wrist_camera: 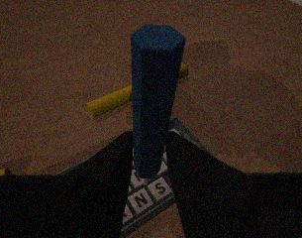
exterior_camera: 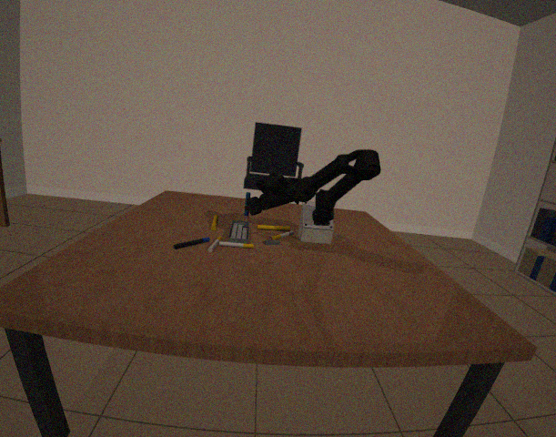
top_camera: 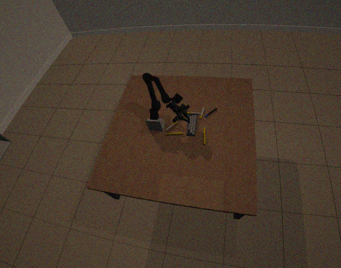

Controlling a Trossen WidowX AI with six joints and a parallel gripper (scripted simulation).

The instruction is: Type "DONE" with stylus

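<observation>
The thin grey tip is 50 mm below my gripper tip. The rest, counted from my gripper tip: blue stylus (20 mm below).
</observation>
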